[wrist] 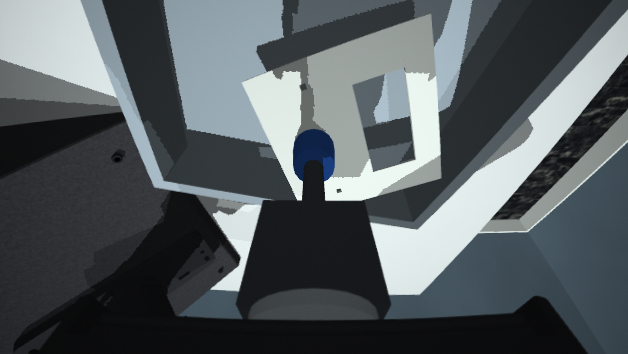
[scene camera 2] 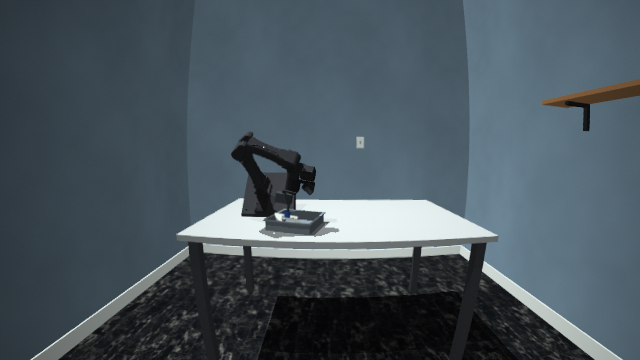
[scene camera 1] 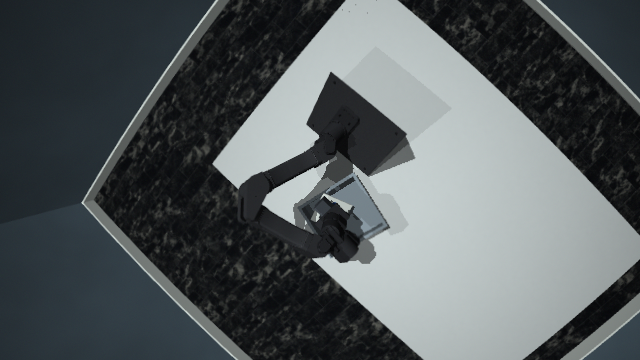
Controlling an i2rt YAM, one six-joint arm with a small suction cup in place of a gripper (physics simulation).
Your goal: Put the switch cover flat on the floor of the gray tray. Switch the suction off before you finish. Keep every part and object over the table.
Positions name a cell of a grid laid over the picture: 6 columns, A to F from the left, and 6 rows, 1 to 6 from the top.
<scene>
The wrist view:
suction cup: C3
gray tray: B2
switch cover: D2
</scene>
